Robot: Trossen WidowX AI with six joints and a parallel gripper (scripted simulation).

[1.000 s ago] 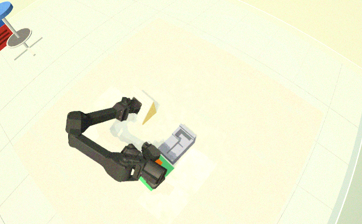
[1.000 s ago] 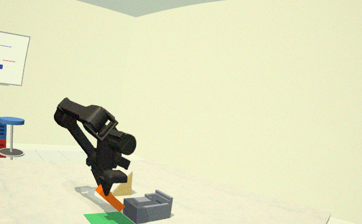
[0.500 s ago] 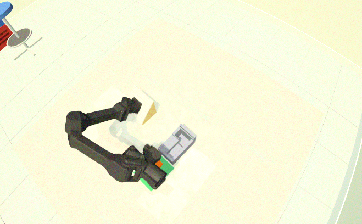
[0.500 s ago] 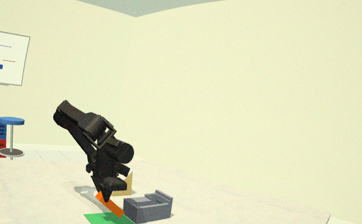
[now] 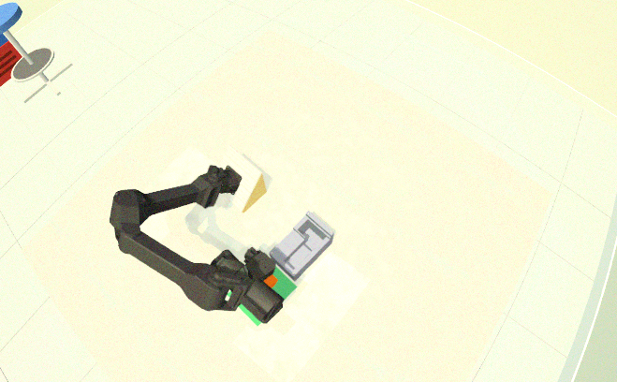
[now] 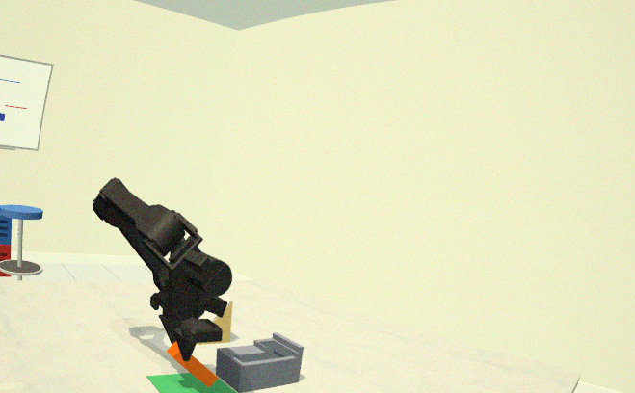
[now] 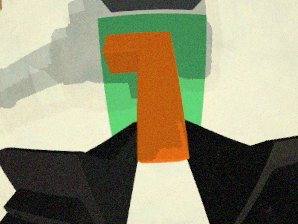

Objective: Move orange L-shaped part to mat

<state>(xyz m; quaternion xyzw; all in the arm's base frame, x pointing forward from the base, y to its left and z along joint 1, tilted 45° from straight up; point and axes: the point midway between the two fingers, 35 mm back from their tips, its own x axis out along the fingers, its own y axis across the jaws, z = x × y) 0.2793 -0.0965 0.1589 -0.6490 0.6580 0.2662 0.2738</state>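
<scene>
My gripper tip is now 10 mm past the orange L-shaped part, 30 mm to the right of it and 30 mm above it. Also, from my gripper tip: green mat 20 mm to the left, 90 mm below.
</scene>
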